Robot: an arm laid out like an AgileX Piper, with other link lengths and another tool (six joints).
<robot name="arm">
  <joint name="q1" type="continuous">
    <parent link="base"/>
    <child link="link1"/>
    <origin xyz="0 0 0.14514" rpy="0 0 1.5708"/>
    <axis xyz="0 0 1"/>
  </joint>
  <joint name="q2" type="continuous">
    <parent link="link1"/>
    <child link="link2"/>
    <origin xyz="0 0 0" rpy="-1.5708 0 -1.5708"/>
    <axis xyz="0 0 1"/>
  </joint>
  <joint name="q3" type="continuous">
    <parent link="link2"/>
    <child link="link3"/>
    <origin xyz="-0.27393 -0.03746 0" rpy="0 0 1.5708"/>
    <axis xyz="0 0 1"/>
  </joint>
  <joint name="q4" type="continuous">
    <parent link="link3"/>
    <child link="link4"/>
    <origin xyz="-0.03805 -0.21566 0" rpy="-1.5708 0 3.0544"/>
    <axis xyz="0 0 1"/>
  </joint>
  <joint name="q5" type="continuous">
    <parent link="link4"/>
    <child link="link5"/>
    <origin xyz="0 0 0" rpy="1.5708 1.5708 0"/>
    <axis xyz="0 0 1"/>
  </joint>
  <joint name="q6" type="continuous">
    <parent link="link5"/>
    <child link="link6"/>
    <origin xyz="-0.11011 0 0" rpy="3.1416 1.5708 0"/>
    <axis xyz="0 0 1"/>
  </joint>
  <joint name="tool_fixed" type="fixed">
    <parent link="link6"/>
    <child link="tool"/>
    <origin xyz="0.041 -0.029 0.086" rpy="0 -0.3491 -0.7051"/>
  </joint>
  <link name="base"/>
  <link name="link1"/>
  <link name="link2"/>
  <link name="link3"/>
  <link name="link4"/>
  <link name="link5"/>
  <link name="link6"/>
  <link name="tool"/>
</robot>
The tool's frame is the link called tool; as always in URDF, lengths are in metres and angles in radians. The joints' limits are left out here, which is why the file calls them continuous.
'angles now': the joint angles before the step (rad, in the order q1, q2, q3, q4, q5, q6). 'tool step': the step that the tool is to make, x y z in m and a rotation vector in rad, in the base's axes. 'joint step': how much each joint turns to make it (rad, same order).
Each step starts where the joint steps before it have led.
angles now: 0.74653 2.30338 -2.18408 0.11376 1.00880 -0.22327
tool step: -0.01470 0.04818 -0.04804 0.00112 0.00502 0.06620
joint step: 0.07959 0.13907 -0.06314 0.00214 -0.07419 0.00556
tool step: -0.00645 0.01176 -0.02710 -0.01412 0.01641 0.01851
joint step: 0.02160 0.05612 -0.00611 0.00363 -0.02865 -0.00085
